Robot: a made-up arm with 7 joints.
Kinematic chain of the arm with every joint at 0, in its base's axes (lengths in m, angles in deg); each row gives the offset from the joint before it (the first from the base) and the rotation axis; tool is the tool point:
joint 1: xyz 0 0 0 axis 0 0.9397 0.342
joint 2: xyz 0 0 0 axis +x
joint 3: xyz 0 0 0 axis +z
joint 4: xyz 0.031 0 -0.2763 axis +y
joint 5: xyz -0.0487 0 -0.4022 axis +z
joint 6: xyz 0 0 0 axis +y
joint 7: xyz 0 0 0 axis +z
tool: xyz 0 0 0
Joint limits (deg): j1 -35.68..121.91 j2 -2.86..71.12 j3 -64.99..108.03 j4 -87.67..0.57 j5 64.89..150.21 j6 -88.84..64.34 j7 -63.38..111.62
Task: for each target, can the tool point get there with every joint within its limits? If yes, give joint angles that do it. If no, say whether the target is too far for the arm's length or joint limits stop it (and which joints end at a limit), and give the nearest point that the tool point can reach.
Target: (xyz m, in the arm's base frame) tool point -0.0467 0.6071 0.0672
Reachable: yes | joints 37.38 58.14 82.38 -66.87 140.54 28.97 -25.20
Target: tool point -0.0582 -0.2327 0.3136
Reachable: no: joint limits stop it (at a limit: joint 1, joint 2, joint 3, joint 4) | nearest point -0.3316 0.1058 0.4254 | short by 0.449 m
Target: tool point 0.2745 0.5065 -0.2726
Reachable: yes | joints 0.95 42.79 33.77 -56.32 121.10 -17.11 10.57
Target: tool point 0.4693 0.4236 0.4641
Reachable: no: too far | nearest point 0.3421 0.3614 0.2858 | short by 0.228 m
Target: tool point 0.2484 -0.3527 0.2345
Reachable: no: joint limits stop it (at a limit: joint 1, joint 2, joint 4) | nearest point 0.4131 -0.3494 -0.0971 | short by 0.370 m
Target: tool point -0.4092 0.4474 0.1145
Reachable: yes | joints 103.55 34.46 68.10 -65.12 82.82 16.35 90.05
